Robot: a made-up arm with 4 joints.
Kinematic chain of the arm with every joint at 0, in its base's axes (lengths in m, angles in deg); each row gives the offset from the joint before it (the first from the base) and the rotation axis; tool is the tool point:
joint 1: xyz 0 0.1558 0.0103 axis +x
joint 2: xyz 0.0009 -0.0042 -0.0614 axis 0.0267 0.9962 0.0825
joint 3: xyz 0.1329 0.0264 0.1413 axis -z
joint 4: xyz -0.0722 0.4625 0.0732 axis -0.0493 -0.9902 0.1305
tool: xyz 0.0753 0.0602 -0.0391
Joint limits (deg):
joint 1: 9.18..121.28
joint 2: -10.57..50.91
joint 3: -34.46..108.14
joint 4: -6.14..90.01
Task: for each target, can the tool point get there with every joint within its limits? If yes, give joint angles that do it. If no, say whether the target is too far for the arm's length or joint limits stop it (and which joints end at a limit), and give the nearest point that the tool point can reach.
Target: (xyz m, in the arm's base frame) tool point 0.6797 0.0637 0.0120
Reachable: yes | joints 96.76 5.62 90.66 32.13
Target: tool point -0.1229 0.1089 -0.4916
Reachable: no: joint limits stop it (at a limit: joint 1, joint 2, joint 3, joint 4) | nearest point 0.5350 0.1372 -0.4464 | short by 0.660 m
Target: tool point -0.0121 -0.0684 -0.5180
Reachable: no: joint limits stop it (at a limit: joint 1, joint 2, joint 3, joint 4) | nearest point 0.5350 0.1372 -0.4464 | short by 0.589 m
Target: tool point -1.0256 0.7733 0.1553
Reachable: no: too far | nearest point -0.2422 0.5716 0.2522 | short by 0.815 m
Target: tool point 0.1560 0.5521 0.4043
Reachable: yes | joints 34.57 28.66 -6.41 29.11
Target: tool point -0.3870 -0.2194 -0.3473
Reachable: no: joint limits stop it (at a limit: joint 1, joint 3, joint 4) | nearest point -0.1662 -0.2814 0.2609 | short by 0.650 m
